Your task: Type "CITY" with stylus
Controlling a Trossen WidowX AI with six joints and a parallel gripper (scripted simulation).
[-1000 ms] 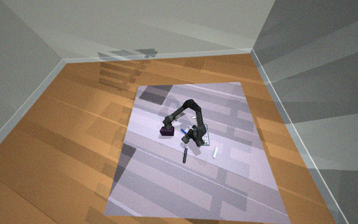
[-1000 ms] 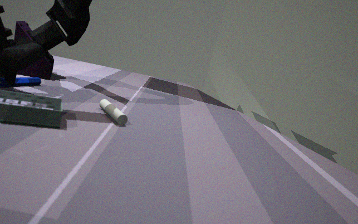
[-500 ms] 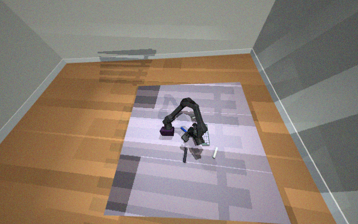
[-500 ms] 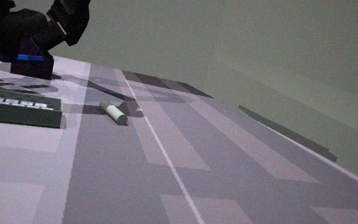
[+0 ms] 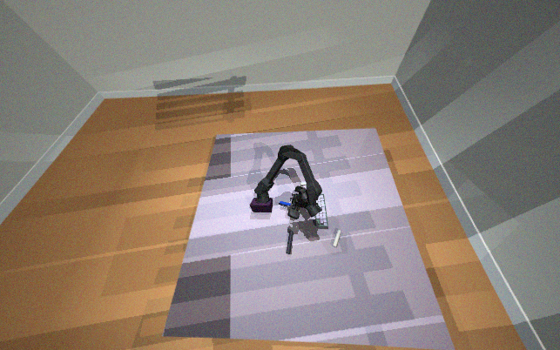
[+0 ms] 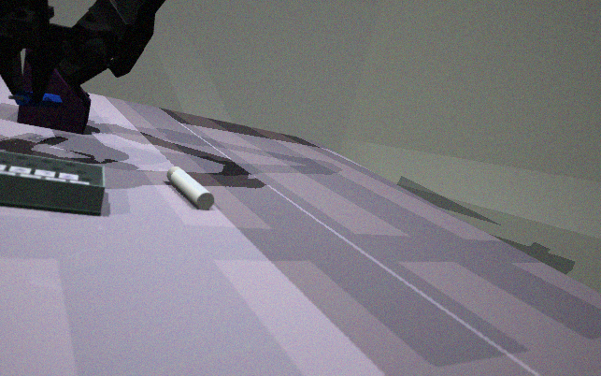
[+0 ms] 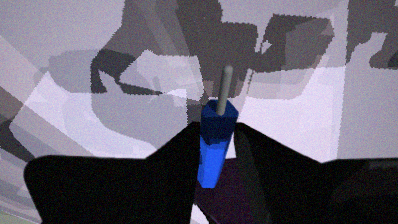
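My gripper tip is now 40 mm short of the stylus tip and 10 mm to the left of it. Also, from my gripper tip: dark cylinder: 210 mm to the right, 40 mm below; blue stylus: right at my gripper tip.
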